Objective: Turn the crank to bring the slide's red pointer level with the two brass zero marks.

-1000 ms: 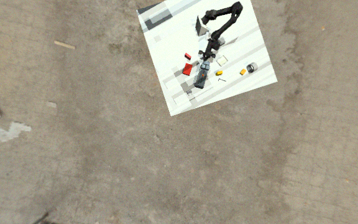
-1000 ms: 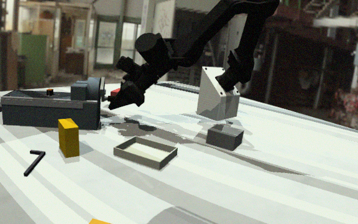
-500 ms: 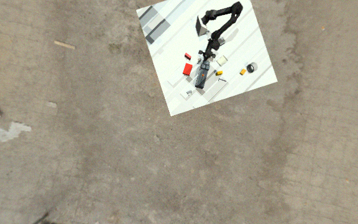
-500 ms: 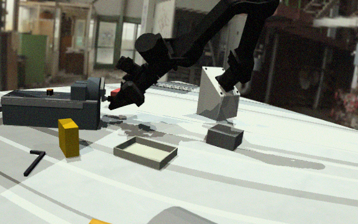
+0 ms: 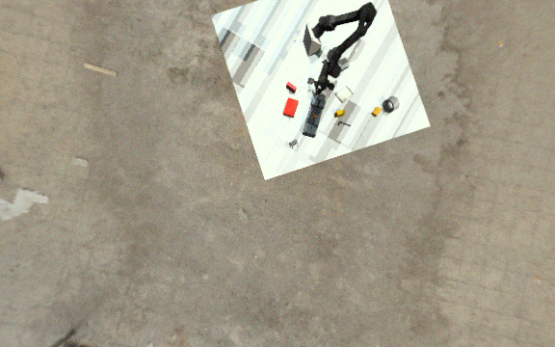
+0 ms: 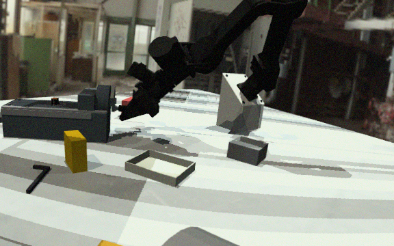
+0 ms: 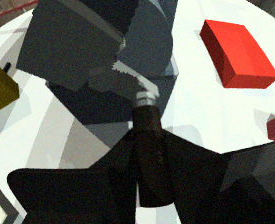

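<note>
Now: gripper tip 10 mm past the dark crank handle, 10 mm to the right of it and 30 mm below it. From my gripper tip the other things lie so: flat red block 20 mm behind, 200 mm to the right, 30 mm below; red pointer 140 mm ahead, 90 mm to the right, 40 mm above; yellow block 190 mm ahead, 100 mm to the left, 10 mm below.
</note>
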